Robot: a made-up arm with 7 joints.
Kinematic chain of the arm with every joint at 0, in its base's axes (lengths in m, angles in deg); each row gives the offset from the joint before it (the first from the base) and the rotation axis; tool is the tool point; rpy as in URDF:
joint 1: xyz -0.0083 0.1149 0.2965 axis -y
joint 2: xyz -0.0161 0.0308 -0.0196 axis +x
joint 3: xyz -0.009 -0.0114 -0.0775 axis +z
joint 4: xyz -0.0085 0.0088 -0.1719 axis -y
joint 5: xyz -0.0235 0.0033 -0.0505 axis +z
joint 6: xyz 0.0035 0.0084 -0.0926 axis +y
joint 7: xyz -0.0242 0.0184 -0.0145 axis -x
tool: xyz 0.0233 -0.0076 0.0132 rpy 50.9 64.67 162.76
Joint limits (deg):
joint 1: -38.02..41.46
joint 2: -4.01..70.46
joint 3: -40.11..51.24
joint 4: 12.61..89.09
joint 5: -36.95..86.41
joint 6: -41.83..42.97
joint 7: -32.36..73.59
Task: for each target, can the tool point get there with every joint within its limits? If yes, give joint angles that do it. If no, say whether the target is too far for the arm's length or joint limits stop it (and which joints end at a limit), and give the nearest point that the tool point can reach.
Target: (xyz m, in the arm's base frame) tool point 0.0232 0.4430 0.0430
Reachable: yes | joints -2.84 49.96 -1.51 45.80 51.87 -11.48 4.56
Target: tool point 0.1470 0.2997 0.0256
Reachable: yes | joints 19.08 13.17 31.92 75.19 20.10 4.98 26.55
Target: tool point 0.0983 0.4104 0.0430
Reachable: yes | joints 8.45 53.94 -32.89 55.89 40.82 20.56 -24.11
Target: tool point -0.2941 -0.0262 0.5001
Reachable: no: joint limits stop it (at a limit: joint 1, joint 2, joint 3, joint 4, joint 6) | nearest point -0.3197 0.1020 0.0078 | short by 0.509 m
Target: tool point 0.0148 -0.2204 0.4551
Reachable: no: joint limits stop it (at a limit: joint 1, joint 2, joint 3, joint 4, joint 5, joint 6, joint 7) | nearest point 0.2435 0.0395 0.1535 | short by 0.459 m
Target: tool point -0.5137 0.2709 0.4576
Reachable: no: too far | nearest point -0.2729 0.3880 0.0737 | short by 0.468 m
